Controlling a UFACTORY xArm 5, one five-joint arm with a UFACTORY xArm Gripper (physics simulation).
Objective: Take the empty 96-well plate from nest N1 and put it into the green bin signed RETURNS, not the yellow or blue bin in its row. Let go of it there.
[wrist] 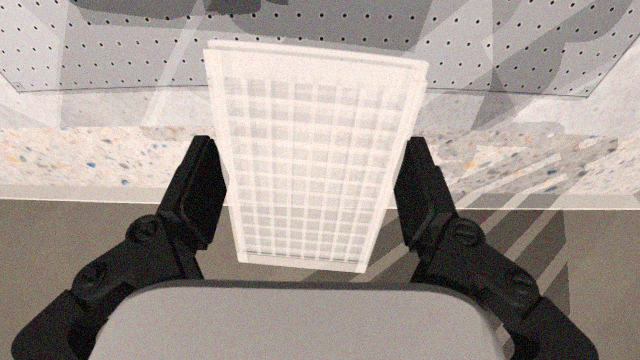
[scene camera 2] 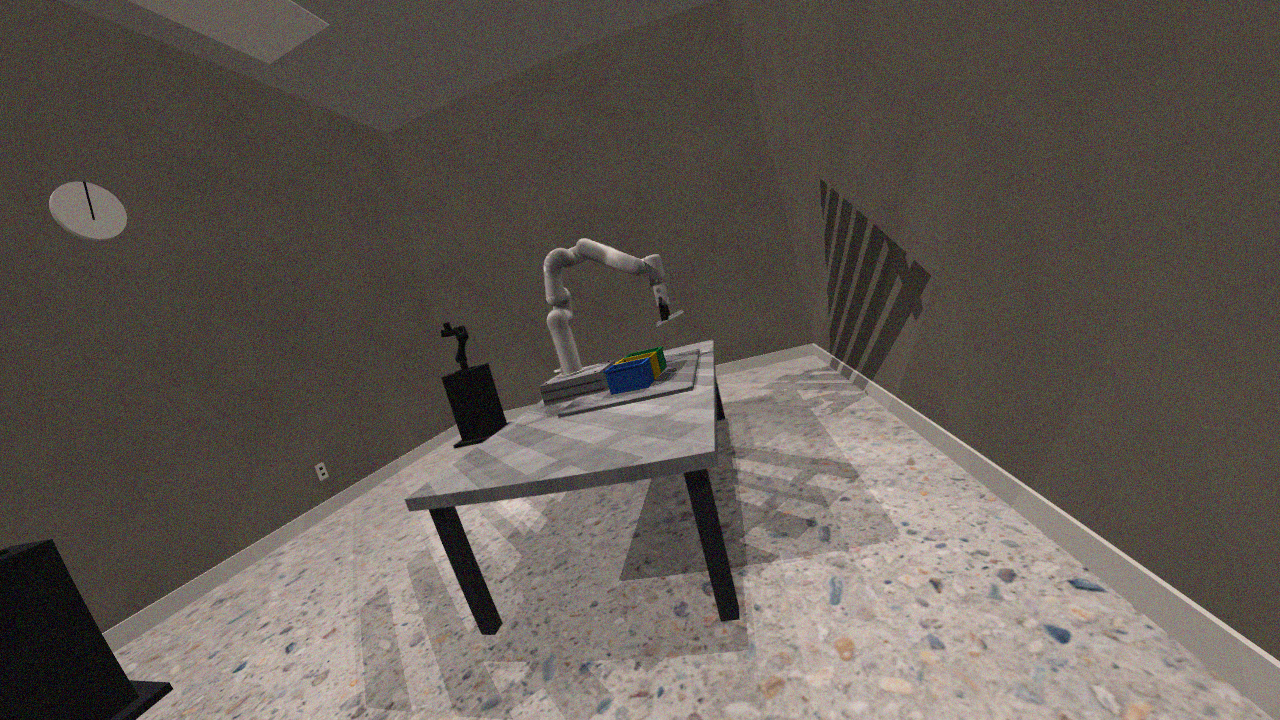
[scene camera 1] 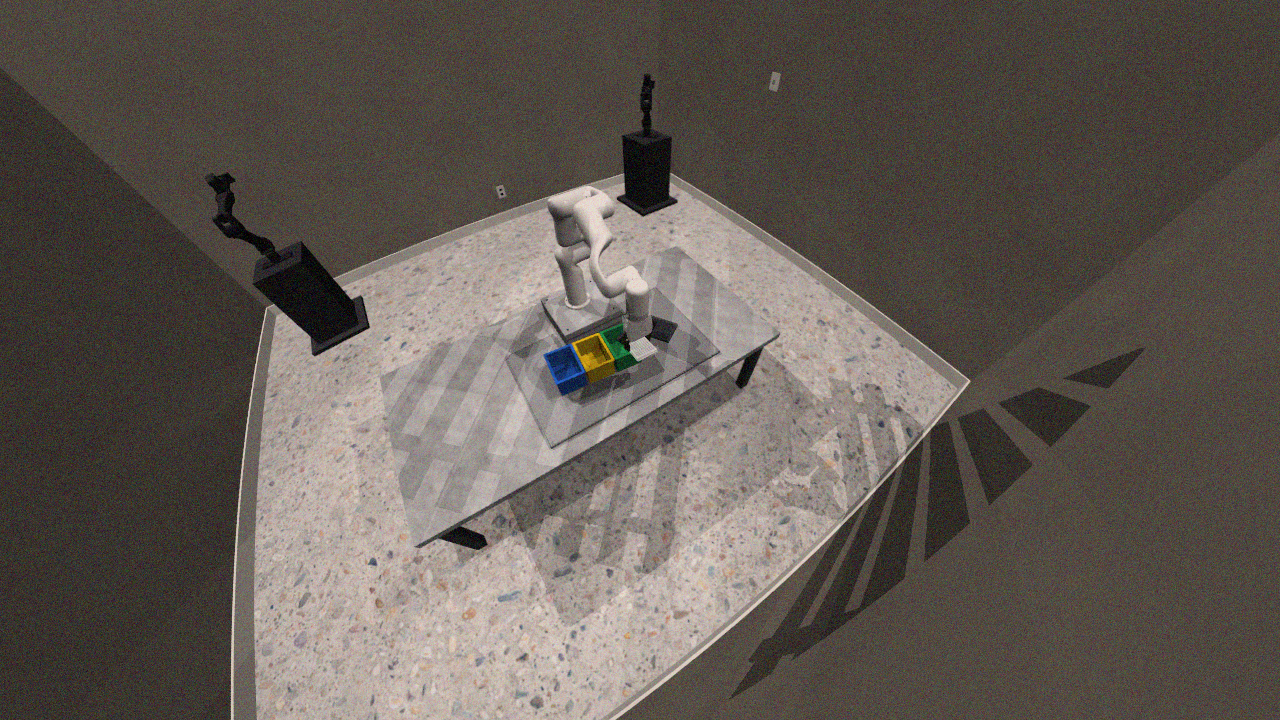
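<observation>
The pale 96-well plate is held between the two black fingers of my gripper. My gripper is shut on its long sides. The plate hangs well above the table and looks tilted in the second scene view. The green bin stands at one end of the bin row, partly hidden by the gripper in the first scene view. It does not show in the wrist view. The RETURNS sign cannot be read, and nest N1 cannot be made out surely.
The yellow bin stands beside the green one, then the blue bin. They stand on a perforated board. A dark flat piece lies past the green bin. The table edge lies beyond the board.
</observation>
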